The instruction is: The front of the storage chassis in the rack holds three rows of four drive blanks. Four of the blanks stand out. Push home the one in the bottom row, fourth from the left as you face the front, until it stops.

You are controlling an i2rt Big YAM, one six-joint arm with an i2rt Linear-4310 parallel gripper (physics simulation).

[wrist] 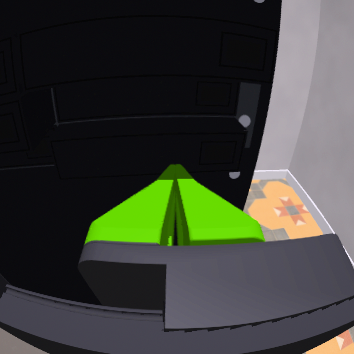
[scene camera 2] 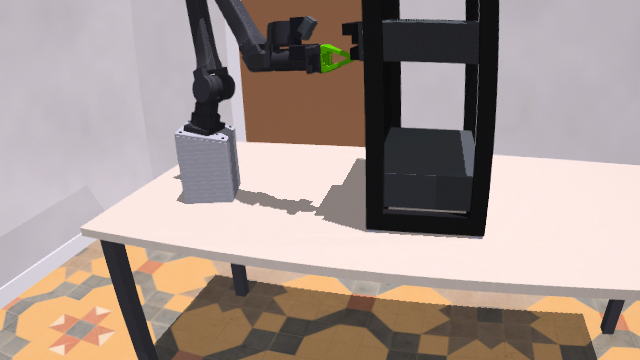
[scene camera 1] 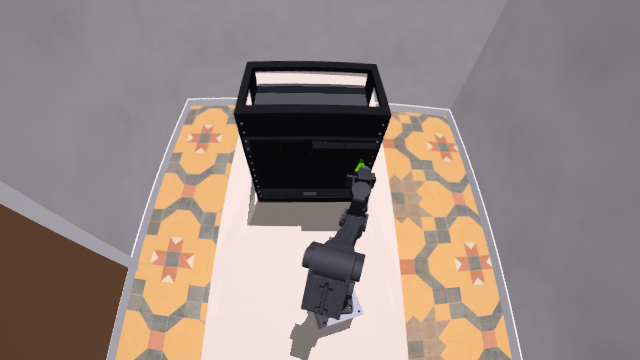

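Seen in the pictures: gripper, between the fingertips: (wrist: 174, 173) (scene camera 2: 353, 58) (scene camera 1: 361, 159); arm's base, origin of its link: (scene camera 2: 204, 129).
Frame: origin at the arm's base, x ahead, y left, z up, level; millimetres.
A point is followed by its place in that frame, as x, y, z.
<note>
The bottom-row fourth blank (scene camera 2: 356, 53) @(490, -132, 223) (wrist: 142, 156) @(474, -75, 220) is dark and still stands out a little from the chassis (scene camera 2: 430, 44) @(656, -131, 246); in scene camera 1 my gripper covers it. My gripper (scene camera 1: 360, 161) @(474, -92, 208) (scene camera 2: 351, 58) @(474, -92, 208) (wrist: 174, 173) @(474, -92, 208) is shut and empty. Its green tips point at the blank's front and lie against or very near its lower part, right of its middle in the wrist view; contact is hard to tell. The top-row blank (scene camera 2: 351, 29) @(480, -132, 278) (wrist: 145, 52) @(458, -77, 275) above stands out further. The middle-row blank (wrist: 125, 104) @(492, -66, 244) between them sits further back.
The black rack (scene camera 1: 310, 113) @(507, 97, 401) (scene camera 2: 374, 150) @(532, -164, 5) stands on the pale table (scene camera 1: 260, 280) @(117, 304, -205) (scene camera 2: 300, 240) @(365, -234, -205). A dark lower unit (scene camera 2: 427, 192) @(656, -125, -106) sits at its base. The rack's right post is close beside the gripper. The arm's grey pedestal (scene camera 2: 207, 167) @(38, -73, -94) stands in front of the rack.
</note>
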